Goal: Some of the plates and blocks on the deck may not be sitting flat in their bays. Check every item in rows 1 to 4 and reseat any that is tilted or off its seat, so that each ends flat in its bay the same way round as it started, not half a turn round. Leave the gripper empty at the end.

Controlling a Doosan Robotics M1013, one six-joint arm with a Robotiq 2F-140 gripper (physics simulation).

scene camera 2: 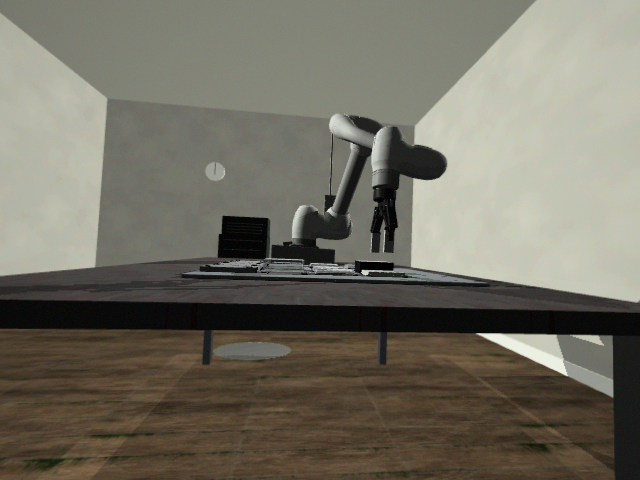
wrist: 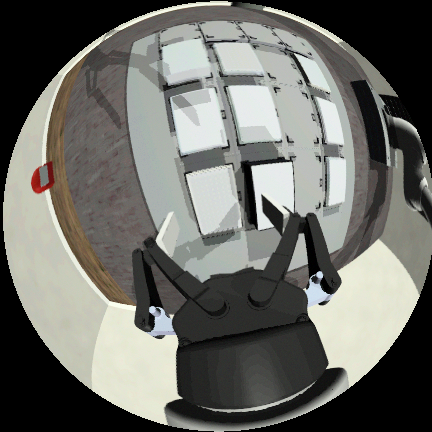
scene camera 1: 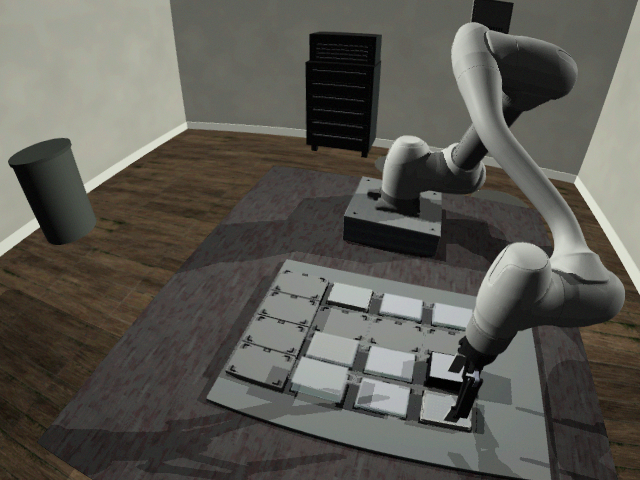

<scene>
In view: the gripper (scene camera 1: 451,394), a black-sided block (scene camera 1: 437,375) and a textured white plate (scene camera 1: 435,405).
The black-sided block also shows in the wrist view (wrist: 275,176). The textured white plate is seen too in the wrist view (wrist: 213,191). The gripper shows as well in scene camera 2 (scene camera 2: 381,252) and in the wrist view (wrist: 218,211).
</scene>
